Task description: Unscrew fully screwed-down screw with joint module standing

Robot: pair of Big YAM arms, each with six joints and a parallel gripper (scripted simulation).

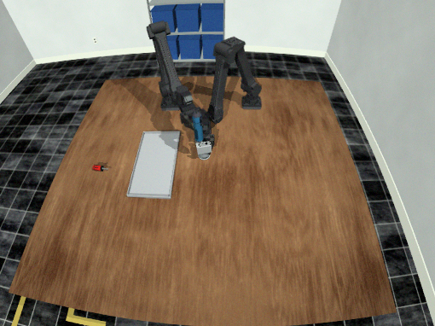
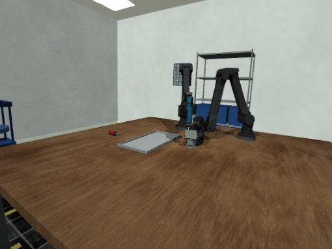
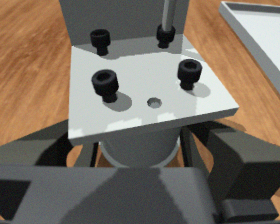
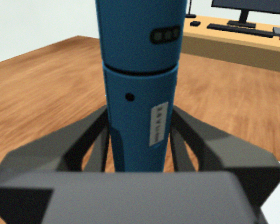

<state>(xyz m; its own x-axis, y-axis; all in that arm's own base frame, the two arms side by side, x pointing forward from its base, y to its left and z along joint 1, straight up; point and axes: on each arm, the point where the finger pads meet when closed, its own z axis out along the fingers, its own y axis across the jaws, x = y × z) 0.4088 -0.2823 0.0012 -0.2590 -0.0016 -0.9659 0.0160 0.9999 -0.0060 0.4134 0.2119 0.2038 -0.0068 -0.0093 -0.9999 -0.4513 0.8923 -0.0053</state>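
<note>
Now: left hand 5 cm below the grey bracket. Round my left hand: screw (5 cm above, 2 cm behind, 1 cm to the left); then flat grey tray (26 cm to the right, 5 cm ahead, 2 cm below); then small red-handled tool (56 cm to the right, 9 cm ahead, 1 cm below).
</note>
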